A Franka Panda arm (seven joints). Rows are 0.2 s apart.
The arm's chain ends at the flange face. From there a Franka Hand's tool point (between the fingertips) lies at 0.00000 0.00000 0.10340 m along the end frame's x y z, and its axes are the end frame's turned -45 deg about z.
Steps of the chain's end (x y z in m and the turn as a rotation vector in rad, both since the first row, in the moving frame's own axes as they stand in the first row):
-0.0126 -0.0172 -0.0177 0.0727 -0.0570 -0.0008
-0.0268 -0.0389 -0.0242 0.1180 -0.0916 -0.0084
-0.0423 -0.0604 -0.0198 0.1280 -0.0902 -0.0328
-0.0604 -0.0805 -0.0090 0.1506 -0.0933 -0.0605
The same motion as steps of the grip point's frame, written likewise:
0.0044 -0.0305 -0.0181 0.0917 0.0111 -0.0008
0.0104 -0.0617 -0.0254 0.1482 0.0187 -0.0084
0.0153 -0.0886 -0.0211 0.1543 0.0267 -0.0328
0.0178 -0.1175 -0.0106 0.1725 0.0405 -0.0605

